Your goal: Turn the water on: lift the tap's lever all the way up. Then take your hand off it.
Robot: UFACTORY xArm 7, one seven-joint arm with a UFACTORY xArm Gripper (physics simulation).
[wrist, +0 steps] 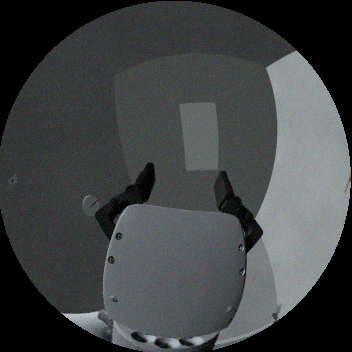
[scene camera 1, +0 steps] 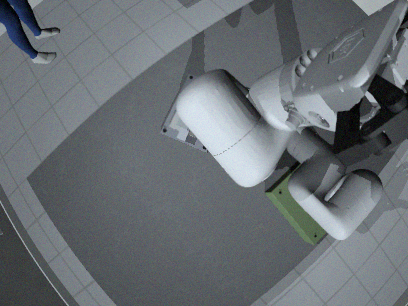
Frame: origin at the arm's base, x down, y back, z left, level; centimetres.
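Seen in the pictures: gripper, between the fingertips: (wrist: pixel 185 174).
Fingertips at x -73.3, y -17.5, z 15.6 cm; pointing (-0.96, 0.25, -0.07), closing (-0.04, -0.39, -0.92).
Observation:
A point is followed by its place in that frame.
A grey, screwed-down plate with a paler recessed part (scene camera 1: pixel 175 136) {x 8.3, y -39.6, z 30.3 cm} shows at the upper middle in the scene view. It is partly covered by the arm's big white joint (scene camera 1: pixel 227 127) {x -52.2, y -23.3, z 26.2 cm}. The tap and its lever cannot be made out in the scene view, and neither shows in the wrist view. My gripper (wrist: pixel 185 174) {x -73.3, y -17.5, z 15.6 cm} is open and empty, its two black fingers wide apart in the wrist view. In the scene view its black parts show at the right edge, well apart from the grey plate; its fingertips are hard to make out there.
The arm's base stands on a green block (scene camera 1: pixel 297 212) {x 0.1, y 1.4, z 8.3 cm} at the lower right. A person's legs (scene camera 1: pixel 19 27) show at the upper left on the tiled floor (scene camera 1: pixel 100 65). The wrist view faces a pale ceiling panel (wrist: pixel 201 137), walls and a round disc (wrist: pixel 90 205).

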